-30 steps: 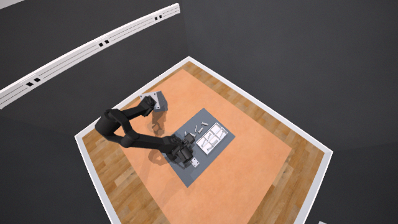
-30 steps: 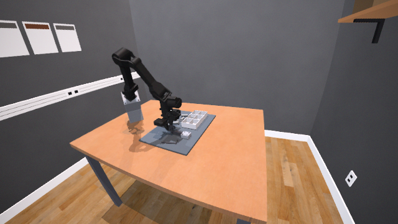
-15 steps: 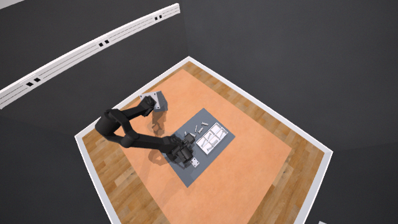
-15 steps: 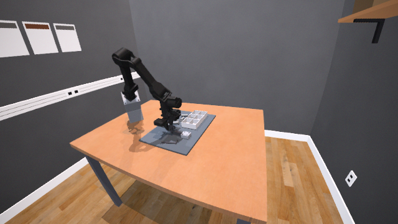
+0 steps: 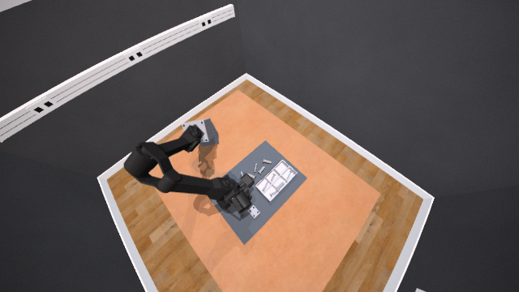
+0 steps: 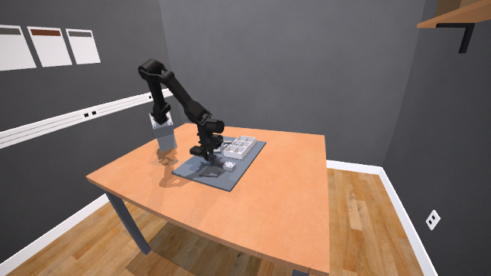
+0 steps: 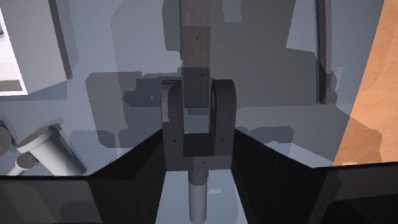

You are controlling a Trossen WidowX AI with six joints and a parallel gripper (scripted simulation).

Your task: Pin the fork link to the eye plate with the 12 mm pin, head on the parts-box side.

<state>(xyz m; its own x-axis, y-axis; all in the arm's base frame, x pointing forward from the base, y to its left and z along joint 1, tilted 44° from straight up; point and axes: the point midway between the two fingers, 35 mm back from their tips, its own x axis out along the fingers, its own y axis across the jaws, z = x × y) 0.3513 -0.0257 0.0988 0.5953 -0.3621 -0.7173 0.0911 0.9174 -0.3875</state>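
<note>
The dark fork link is 3 cm below my hand. The rest, counted from my hand: grey mat: 10 cm to the left, 7 cm below, 3 cm ahead; dark flat bar: 5 cm below, 4 cm ahead; thin dark bar: 8 cm to the right, 6 cm below, 6 cm ahead.
</note>
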